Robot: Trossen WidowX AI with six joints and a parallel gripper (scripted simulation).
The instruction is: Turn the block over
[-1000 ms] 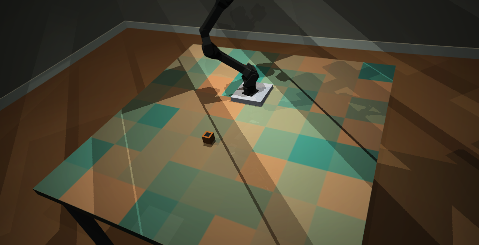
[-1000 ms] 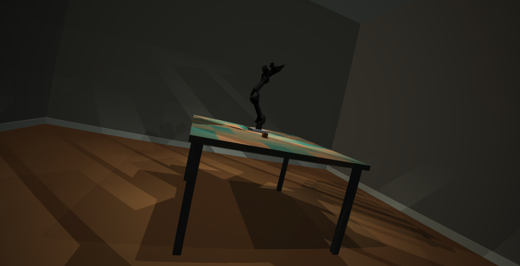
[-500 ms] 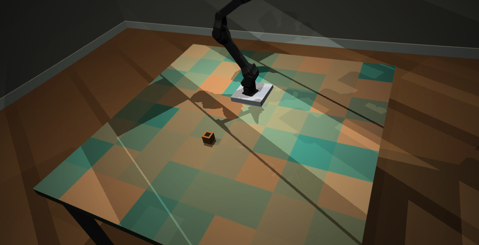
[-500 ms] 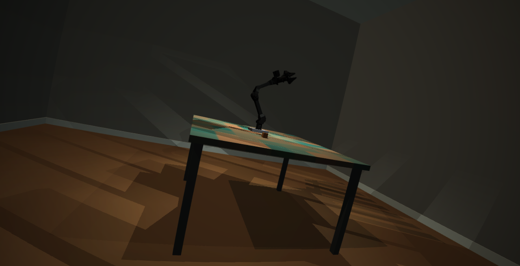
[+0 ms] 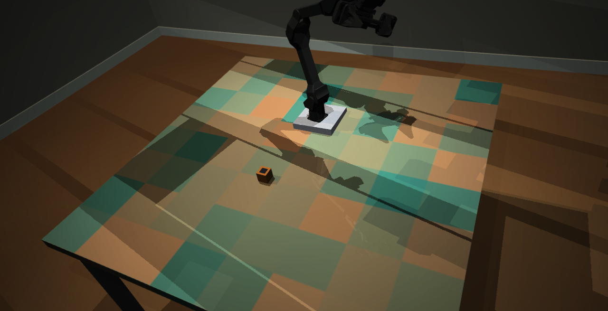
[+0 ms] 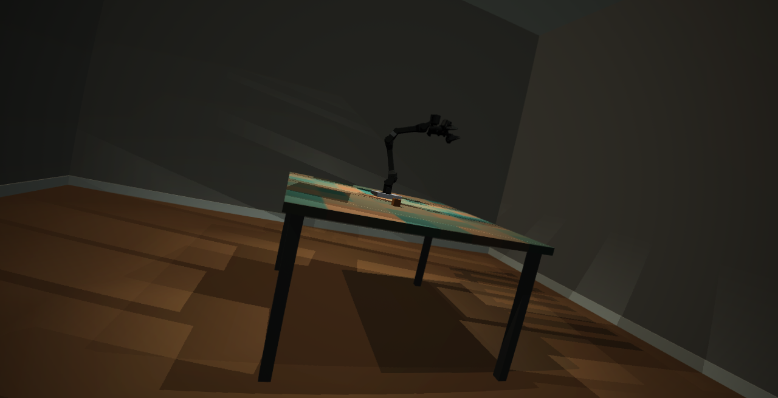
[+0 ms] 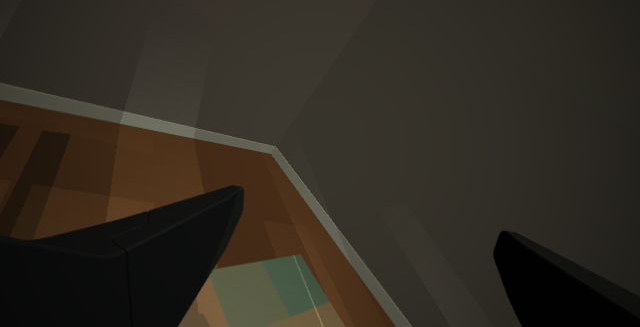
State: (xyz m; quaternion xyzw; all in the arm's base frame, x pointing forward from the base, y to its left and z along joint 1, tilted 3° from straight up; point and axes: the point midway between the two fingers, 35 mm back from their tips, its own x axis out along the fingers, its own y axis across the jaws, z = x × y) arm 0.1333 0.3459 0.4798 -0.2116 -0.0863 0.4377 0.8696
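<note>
The orange block lies 24 cm ahead of my gripper tip, 33 cm to the right of it and 49 cm below it.
</note>
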